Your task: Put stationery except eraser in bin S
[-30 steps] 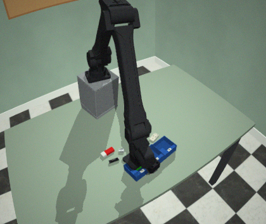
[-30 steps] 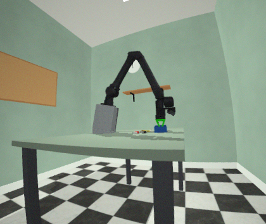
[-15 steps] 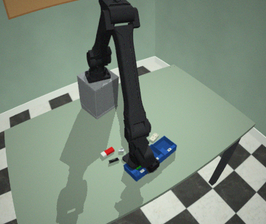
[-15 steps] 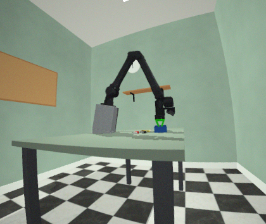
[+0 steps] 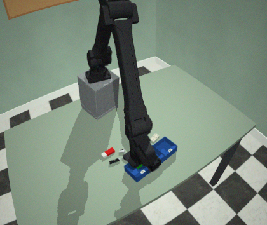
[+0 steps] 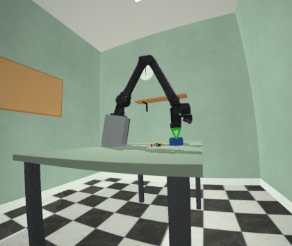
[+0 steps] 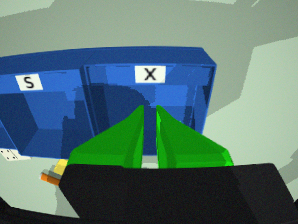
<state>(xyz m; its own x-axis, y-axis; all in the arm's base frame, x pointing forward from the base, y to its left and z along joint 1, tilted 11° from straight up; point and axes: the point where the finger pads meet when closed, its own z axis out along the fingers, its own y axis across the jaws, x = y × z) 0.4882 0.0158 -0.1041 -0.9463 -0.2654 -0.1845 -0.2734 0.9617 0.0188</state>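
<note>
The blue bin row is 80 mm to the left of my hand, 30 mm behind it and 20 mm below it. Round my hand: yellow pad (140 mm behind, 60 mm to the left, 40 mm below); white eraser (150 mm behind, 90 mm to the right, 40 mm below); black item (90 mm behind, 80 mm to the right, 40 mm below).
</note>
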